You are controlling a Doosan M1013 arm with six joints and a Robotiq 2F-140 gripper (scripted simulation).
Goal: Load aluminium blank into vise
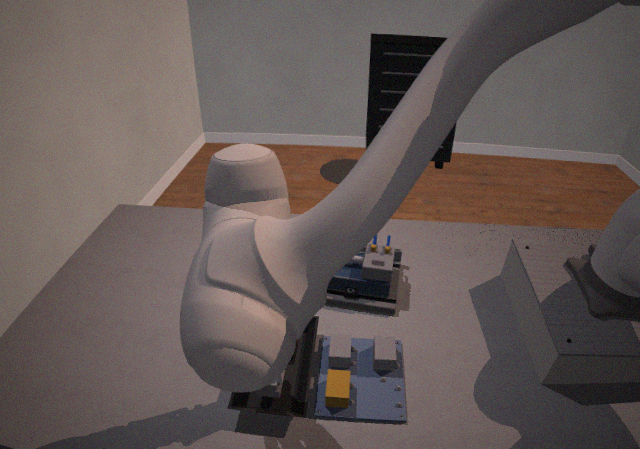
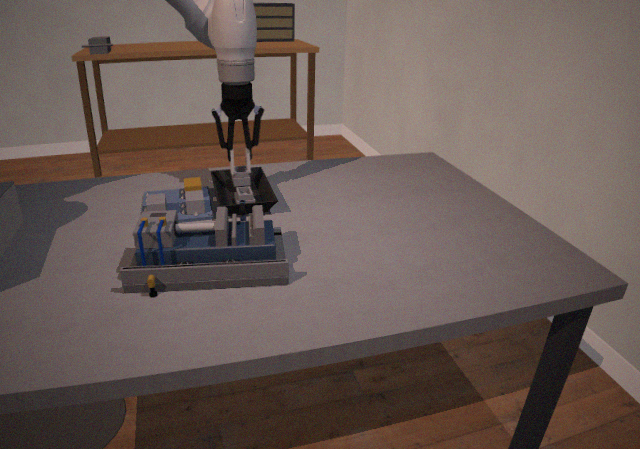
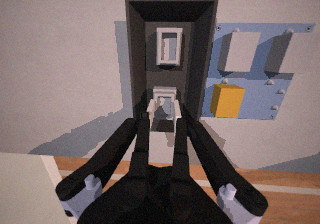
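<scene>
Right now the brass blank is 130 mm behind my hand, 10 mm to the right of it and 60 mm below it. Also, from my hand: blue vise 100 mm behind, 340 mm to the right, 50 mm below; aluminium blank 120 mm behind, 100 mm to the right, 60 mm below; infeed plate 170 mm behind, 60 mm to the right, 90 mm below.
</scene>
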